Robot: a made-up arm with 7 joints. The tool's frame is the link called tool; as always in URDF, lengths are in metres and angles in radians.
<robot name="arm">
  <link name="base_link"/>
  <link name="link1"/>
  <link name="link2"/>
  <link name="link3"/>
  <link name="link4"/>
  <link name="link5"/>
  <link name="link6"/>
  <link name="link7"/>
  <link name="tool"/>
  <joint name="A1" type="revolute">
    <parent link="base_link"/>
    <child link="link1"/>
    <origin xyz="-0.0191 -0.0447 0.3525"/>
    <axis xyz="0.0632 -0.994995 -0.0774"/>
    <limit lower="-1.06" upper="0.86" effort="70" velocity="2"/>
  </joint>
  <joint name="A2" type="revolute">
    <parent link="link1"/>
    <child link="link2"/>
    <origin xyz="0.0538 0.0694 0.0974"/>
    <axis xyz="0 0 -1"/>
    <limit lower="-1.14" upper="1.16" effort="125" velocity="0.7"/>
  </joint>
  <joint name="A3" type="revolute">
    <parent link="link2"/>
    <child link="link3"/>
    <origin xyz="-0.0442 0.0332 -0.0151"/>
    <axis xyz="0 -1 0"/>
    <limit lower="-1.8" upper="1.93" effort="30" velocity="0.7"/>
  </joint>
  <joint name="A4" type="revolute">
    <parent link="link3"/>
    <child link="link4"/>
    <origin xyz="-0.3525 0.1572 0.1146"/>
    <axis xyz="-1 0 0"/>
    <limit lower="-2.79" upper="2.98" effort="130" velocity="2"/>
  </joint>
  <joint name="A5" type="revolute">
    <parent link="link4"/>
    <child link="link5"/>
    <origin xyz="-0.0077 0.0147 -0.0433"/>
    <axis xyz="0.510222 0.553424 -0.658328"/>
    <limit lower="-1.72" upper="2.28" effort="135" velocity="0.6"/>
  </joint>
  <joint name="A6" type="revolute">
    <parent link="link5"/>
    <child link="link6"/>
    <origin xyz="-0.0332 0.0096 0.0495"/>
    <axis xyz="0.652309 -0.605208 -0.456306"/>
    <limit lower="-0.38" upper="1.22" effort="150" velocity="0.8"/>
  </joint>
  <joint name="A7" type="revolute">
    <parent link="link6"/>
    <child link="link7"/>
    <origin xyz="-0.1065 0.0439 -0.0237"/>
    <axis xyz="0 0 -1"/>
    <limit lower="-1.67" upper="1.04" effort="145" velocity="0.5"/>
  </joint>
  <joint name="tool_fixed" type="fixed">
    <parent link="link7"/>
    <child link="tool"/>
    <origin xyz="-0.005 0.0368 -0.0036" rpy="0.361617 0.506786 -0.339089"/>
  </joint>
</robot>
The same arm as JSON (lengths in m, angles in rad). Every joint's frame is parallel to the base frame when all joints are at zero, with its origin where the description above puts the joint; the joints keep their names.
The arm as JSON. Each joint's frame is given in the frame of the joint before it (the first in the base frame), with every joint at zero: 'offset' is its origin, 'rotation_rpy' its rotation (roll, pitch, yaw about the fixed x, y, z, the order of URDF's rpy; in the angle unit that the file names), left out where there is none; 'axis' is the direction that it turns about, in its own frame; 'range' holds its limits. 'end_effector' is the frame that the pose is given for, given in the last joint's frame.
{"length_unit": "m", "angle_unit": "rad", "chain": [
  {"id": "A1", "offset": [-0.0191, -0.0447, 0.3525], "axis": [0.0632, -0.994995, -0.0774], "range": [-1.06, 0.86]},
  {"id": "A2", "offset": [0.0538, 0.0694, 0.0974], "axis": "-z", "range": [-1.14, 1.16]},
  {"id": "A3", "offset": [-0.0442, 0.0332, -0.0151], "axis": "-y", "range": [-1.8, 1.93]},
  {"id": "A4", "offset": [-0.3525, 0.1572, 0.1146], "axis": "-x", "range": [-2.79, 2.98]},
  {"id": "A5", "offset": [-0.0077, 0.0147, -0.0433], "axis": [0.510222, 0.553424, -0.658328], "range": [-1.72, 2.28]},
  {"id": "A6", "offset": [-0.0332, 0.0096, 0.0495], "axis": [0.652309, -0.605208, -0.456306], "range": [-0.38, 1.22]},
  {"id": "A7", "offset": [-0.1065, 0.0439, -0.0237], "axis": "-z", "range": [-1.67, 1.04]}
], "end_effector": {"offset": [-0.005, 0.0368, -0.0036], "rotation_rpy": [0.3616, 0.5068, -0.3391]}}

